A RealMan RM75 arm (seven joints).
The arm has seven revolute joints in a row. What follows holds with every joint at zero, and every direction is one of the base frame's. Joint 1 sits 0.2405 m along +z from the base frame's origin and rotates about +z. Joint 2 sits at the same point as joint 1 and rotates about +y. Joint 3 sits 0.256 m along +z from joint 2 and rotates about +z. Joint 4 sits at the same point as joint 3 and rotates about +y. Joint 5 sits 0.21 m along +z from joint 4 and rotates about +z. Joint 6 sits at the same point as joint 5 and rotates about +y. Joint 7 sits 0.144 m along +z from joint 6 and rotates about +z. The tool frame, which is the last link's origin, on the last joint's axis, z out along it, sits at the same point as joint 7; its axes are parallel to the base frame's.
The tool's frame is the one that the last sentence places.
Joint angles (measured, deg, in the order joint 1, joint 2, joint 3, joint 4, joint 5, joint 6, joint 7), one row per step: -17.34 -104.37 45.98 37.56 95.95 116.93 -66.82; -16.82 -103.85 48.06 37.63 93.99 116.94 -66.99; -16.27 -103.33 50.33 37.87 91.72 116.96 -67.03; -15.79 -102.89 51.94 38.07 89.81 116.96 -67.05; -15.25 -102.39 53.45 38.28 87.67 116.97 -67.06; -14.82 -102.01 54.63 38.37 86.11 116.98 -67.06; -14.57 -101.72 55.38 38.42 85.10 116.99 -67.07; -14.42 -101.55 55.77 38.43 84.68 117.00 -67.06; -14.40 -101.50 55.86 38.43 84.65 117.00 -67.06; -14.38 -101.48 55.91 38.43 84.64 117.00 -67.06; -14.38 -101.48 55.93 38.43 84.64 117.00 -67.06; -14.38 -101.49 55.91 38.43 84.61 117.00 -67.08; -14.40 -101.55 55.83 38.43 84.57 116.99 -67.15; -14.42 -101.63 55.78 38.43 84.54 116.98 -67.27
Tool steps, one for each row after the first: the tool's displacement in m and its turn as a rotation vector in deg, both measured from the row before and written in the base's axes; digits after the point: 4 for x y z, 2 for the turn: 0.0004 -0.0020 0.0009 -0.49 -0.24 -0.32; 0.0010 -0.0019 0.0011 -0.34 -0.32 -0.60; 0.0007 -0.0015 0.0016 -0.01 -0.37 -0.40; 0.0006 -0.0015 0.0024 0.24 -0.52 -0.37; 0.0002 -0.0015 0.0015 0.07 -0.39 -0.19; 0.0001 -0.0008 0.0013 0.06 -0.23 -0.13; -0.0002 -0.0007 0.0006 -0.04 -0.03 -0.03; -0.0001 -0.0001 0.0001 -0.05 0.05 0.00; -0.0001 -0.0001 0.0000 -0.04 0.02 0.01; 0.0000 0.0000 -0.0001 -0.02 0.00 0.00; 0.0001 0.0000 0.0000 0.02 -0.04 0.01; 0.0002 0.0002 -0.0001 0.05 -0.11 0.05; 0.0003 0.0002 -0.0003 -0.02 -0.13 0.08
